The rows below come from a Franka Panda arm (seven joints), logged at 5 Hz.
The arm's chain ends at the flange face. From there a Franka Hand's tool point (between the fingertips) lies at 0.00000 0.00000 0.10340 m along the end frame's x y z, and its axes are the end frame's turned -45 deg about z.
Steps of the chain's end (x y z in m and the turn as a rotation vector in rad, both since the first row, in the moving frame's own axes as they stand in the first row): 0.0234, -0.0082, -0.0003, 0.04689, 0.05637, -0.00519; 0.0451, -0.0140, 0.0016, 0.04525, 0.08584, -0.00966; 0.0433, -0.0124, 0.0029, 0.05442, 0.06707, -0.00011
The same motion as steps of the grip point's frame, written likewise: 0.0299, 0.0114, -0.0006, -0.00670, 0.07302, -0.00519; 0.0514, 0.0249, 0.0011, -0.02870, 0.09269, -0.00966; 0.0483, 0.0228, 0.0025, -0.00894, 0.08591, -0.00011
